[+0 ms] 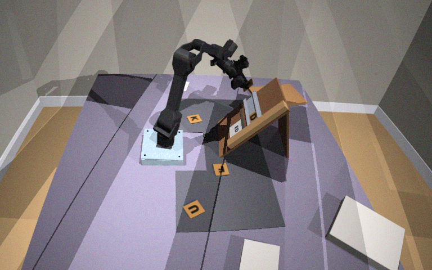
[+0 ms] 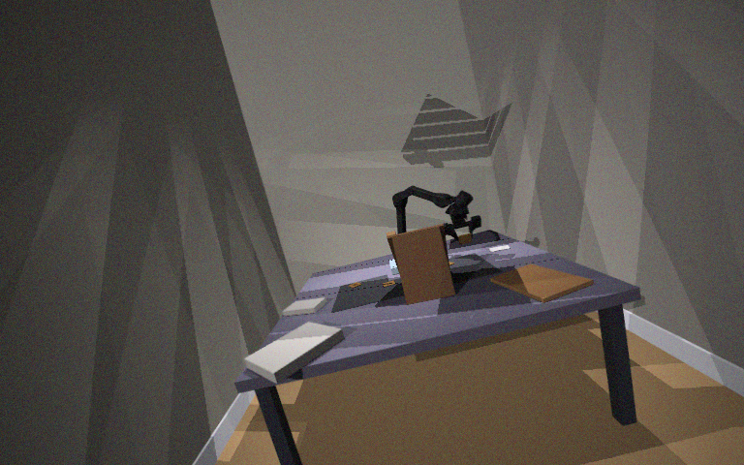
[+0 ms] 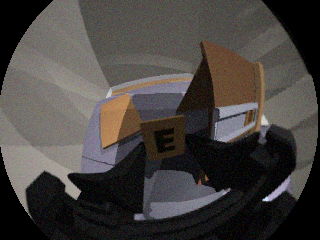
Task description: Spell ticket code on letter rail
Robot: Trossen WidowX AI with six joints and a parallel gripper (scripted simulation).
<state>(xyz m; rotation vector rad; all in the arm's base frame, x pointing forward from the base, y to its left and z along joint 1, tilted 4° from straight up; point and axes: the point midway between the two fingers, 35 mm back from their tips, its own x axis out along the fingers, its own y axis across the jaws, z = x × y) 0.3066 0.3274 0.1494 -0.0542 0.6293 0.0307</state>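
My gripper tip is now 50 mm past the white ticket, 230 mm to the left of it and 80 mm above it. From my gripper tip the other things lie so: white card 340 mm behind, 200 mm to the left, 170 mm below; then flat wooden slab 220 mm ahead, 200 mm to the left, 160 mm below; then dark grey mat 140 mm behind, 290 mm to the right, 170 mm below.
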